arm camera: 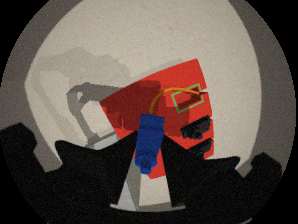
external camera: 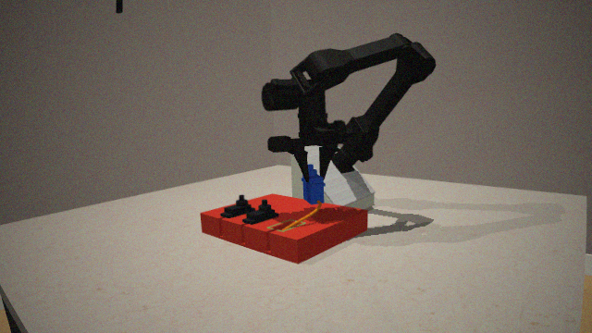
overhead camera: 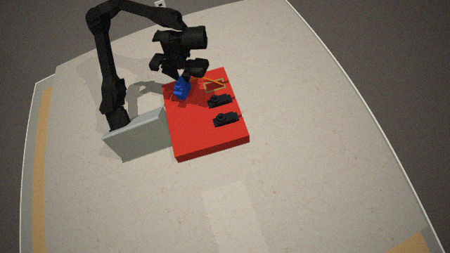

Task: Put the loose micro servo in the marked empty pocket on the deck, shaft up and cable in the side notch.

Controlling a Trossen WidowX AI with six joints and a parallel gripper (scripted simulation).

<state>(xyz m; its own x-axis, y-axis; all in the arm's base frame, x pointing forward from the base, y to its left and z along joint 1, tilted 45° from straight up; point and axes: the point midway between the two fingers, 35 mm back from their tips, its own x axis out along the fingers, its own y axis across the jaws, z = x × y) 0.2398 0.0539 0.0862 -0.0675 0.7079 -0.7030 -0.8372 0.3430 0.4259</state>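
Right now my gripper tip is 10 cm above the red deck, 7 cm to the left of it and 1 cm past it.
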